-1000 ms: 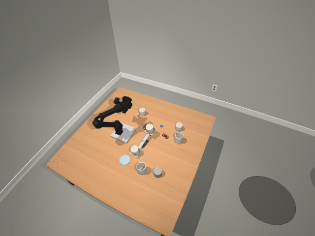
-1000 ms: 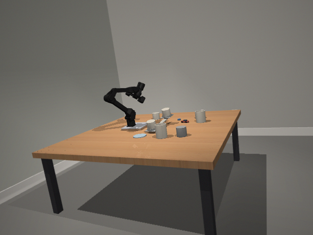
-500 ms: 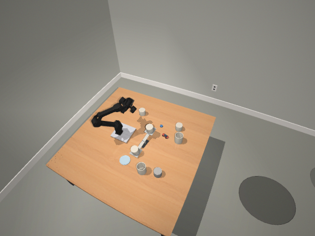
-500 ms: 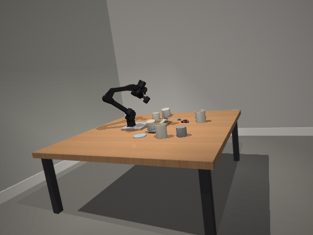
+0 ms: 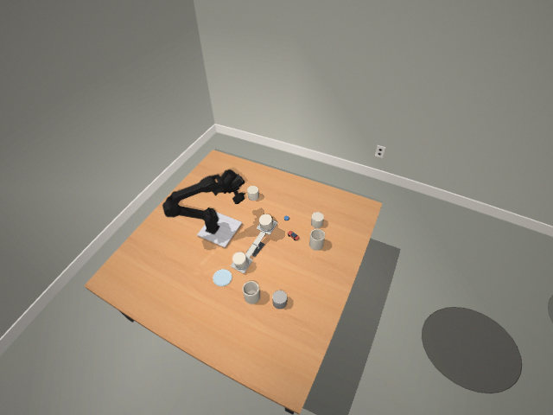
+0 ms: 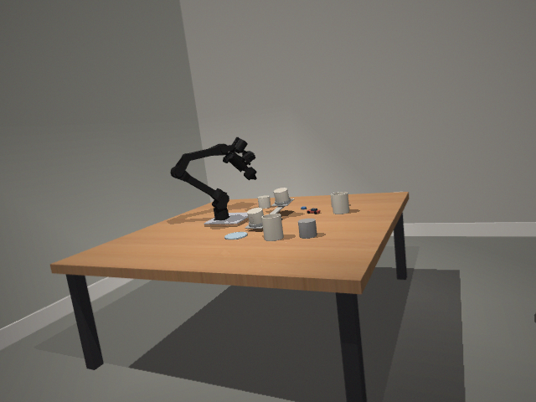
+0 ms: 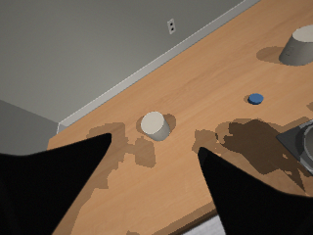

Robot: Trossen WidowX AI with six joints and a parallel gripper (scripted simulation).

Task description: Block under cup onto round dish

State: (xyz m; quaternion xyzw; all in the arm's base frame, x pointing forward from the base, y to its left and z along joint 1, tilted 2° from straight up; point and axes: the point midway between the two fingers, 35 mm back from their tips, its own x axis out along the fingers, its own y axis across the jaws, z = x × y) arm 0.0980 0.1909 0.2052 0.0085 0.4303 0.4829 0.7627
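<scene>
Right now the grey block is 16 cm ahead of my gripper tip, 35 cm to the right of it and 17 cm below it. From my gripper tip the other things lie so: balance: 19 cm ahead, 22 cm to the right, 19 cm below; small blue piece: 26 cm ahead, 4 cm to the left, 21 cm below; red toy car: 35 cm ahead, 6 cm to the right, 20 cm below.
</scene>
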